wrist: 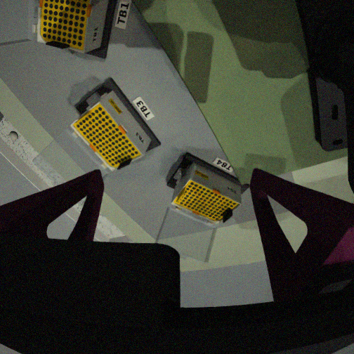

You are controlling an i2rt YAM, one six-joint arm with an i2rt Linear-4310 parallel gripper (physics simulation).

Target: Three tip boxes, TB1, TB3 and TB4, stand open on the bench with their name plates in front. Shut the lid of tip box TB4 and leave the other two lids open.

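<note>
Tip box TB4 (206,200) is right of the image centre, a grey box with a yellow perforated top; its clear lid (186,235) stands open on the side toward the bottom of the view. Its name plate (223,164) lies at its upper side. Tip box TB3 (108,135) is left of centre, with its clear lid (62,152) open to the lower left and its name plate (143,108) beside it. Tip box TB1 (63,22) is partly cut off at the top left, with its name plate (122,13). My gripper (176,177) is wide open and empty, TB4 showing between its fingertips.
A green surface (240,110) with dark shadows lies at the upper right, beyond the edge of the grey bench (170,135). A dark object (330,112) stands at the right edge. A speckled strip (30,145) crosses the left side.
</note>
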